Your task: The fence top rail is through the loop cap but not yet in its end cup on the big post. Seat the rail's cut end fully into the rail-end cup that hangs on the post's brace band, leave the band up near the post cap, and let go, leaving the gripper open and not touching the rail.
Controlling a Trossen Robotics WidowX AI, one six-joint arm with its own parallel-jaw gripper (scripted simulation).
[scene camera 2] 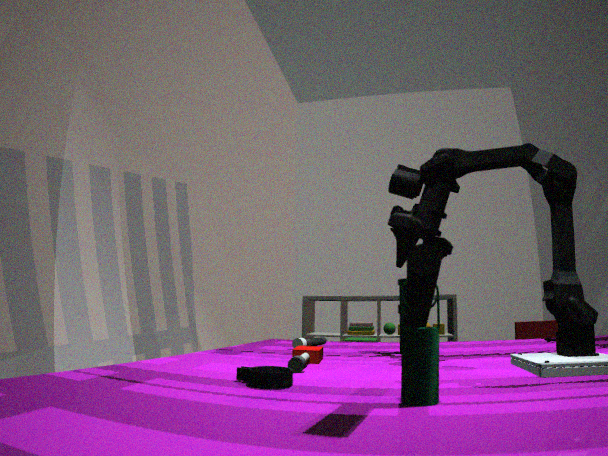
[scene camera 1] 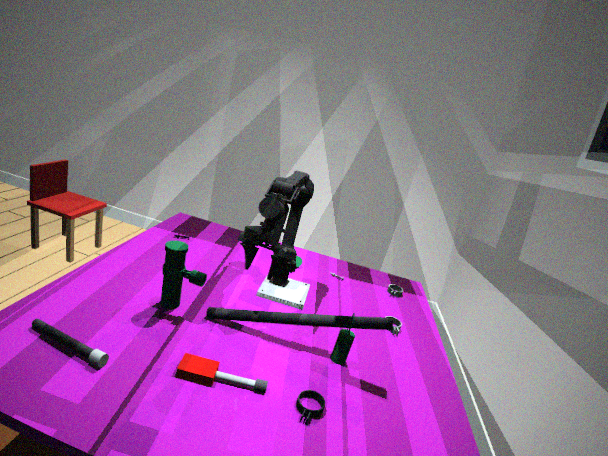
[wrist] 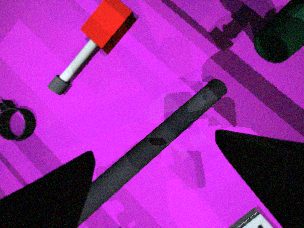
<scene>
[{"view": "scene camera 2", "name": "my gripper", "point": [410, 273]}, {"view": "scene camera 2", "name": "top rail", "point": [424, 260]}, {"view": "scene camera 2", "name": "green post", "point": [420, 353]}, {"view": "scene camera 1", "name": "my gripper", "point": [257, 274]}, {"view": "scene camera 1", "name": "top rail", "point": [282, 318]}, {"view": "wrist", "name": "my gripper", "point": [155, 146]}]
</scene>
